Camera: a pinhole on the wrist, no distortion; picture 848 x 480 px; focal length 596.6 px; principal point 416.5 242.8 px. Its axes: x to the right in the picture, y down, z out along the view. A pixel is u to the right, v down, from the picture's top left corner.
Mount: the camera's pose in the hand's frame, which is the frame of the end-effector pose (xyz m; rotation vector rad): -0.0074 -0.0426 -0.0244 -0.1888 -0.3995 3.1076
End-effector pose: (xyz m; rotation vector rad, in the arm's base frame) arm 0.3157 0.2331 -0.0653 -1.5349 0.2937 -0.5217
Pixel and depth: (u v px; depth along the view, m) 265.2 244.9 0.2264
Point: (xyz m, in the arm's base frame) 0.4201 0.3996 0.0445
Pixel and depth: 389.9 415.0 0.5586
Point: 0.4635 0.6827 0.2792
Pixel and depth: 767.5 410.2 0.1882
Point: 0.2416 0.4206 0.0570
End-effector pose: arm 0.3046 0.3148 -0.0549 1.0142 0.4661 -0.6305
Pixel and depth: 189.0 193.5 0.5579
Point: 0.3468 -0.2614 0.0208
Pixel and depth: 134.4 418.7 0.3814
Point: 0.2517 -0.1110 -0.1395
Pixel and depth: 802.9 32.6 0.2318
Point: 0.1701 0.1786 0.1410
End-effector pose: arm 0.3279 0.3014 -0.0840 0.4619 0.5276 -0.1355
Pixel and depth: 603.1 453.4 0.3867
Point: 0.2507 -0.0738 0.1272
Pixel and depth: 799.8 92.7 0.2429
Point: 0.2464 0.1714 0.1557
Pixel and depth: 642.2 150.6 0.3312
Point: 0.2949 0.1031 0.1985
